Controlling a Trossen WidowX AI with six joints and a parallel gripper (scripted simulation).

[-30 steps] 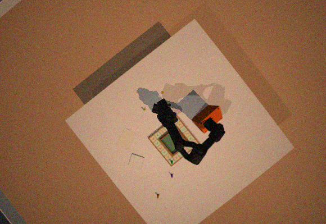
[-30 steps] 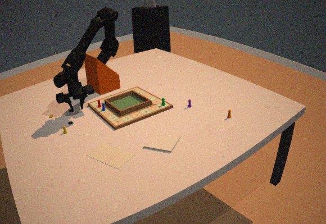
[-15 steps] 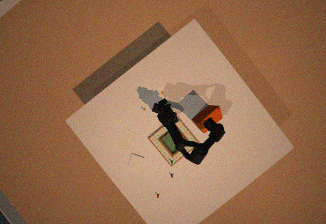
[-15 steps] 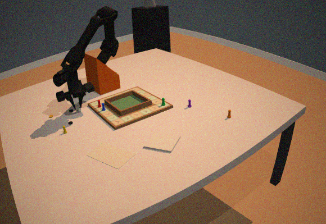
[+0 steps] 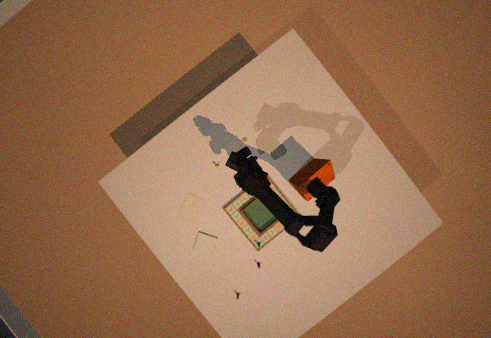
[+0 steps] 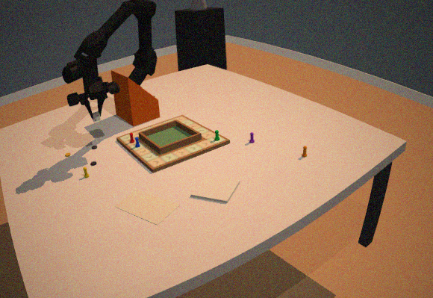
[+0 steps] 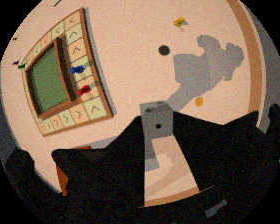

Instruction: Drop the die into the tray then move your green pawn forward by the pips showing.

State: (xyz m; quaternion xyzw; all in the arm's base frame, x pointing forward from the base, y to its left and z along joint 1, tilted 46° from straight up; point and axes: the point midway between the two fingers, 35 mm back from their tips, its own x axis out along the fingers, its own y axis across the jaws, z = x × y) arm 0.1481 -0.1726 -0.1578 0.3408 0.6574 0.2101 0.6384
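Now: the green pawn 320 mm to the left of my gripper tip, 240 mm ahead of it and 100 mm below it. From my gripper tip the other things lie so: white die: right at my gripper tip; blue pawn: 100 mm to the left, 100 mm below, 90 mm ahead; red pawn: 110 mm to the left, 100 mm below, 50 mm ahead.
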